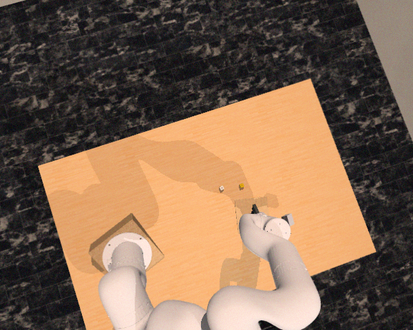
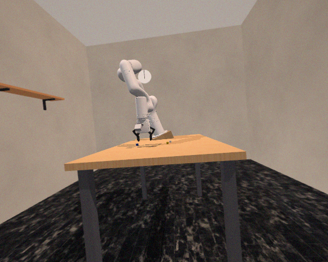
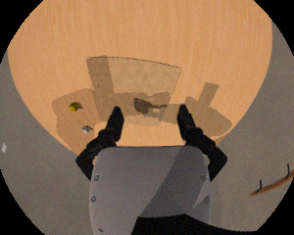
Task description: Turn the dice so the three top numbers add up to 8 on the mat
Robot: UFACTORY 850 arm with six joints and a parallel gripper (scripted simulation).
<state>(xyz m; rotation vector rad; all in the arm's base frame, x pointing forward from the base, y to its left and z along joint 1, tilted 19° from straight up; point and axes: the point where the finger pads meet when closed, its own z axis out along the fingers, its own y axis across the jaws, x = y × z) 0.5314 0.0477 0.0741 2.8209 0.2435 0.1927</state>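
Now: hand 40 mm to the right of the tan mat and 40 mm above it. The rest, counted from my hand: white die 110 mm behind, 170 mm to the left, 40 mm below; then blue die 30 mm behind, 80 mm to the right, 40 mm below; then yellow die 30 mm behind, 170 mm to the left, 40 mm below.
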